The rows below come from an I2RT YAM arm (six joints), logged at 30 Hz.
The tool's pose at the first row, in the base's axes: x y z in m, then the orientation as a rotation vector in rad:
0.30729 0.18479 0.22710 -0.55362 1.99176 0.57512
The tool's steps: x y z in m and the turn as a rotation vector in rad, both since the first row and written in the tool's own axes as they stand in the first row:
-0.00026 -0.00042 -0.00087 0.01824 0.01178 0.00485
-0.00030 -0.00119 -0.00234 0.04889 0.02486 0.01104
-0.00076 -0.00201 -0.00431 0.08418 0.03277 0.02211
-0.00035 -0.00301 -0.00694 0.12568 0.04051 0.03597
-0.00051 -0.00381 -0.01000 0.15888 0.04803 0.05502
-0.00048 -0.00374 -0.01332 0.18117 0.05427 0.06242
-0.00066 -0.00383 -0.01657 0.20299 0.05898 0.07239
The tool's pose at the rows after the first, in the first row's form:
0.30707 0.18397 0.22764 -0.54231 2.00806 0.55731
0.30656 0.18249 0.22818 -0.52245 2.02805 0.52719
0.30592 0.18073 0.22930 -0.49287 2.04531 0.49604
0.30457 0.17831 0.22991 -0.45647 2.06373 0.46002
0.30306 0.17586 0.23124 -0.41987 2.08206 0.43557
0.30077 0.17392 0.23266 -0.40092 2.09322 0.41557
0.29872 0.17192 0.23422 -0.37911 2.10358 0.39785

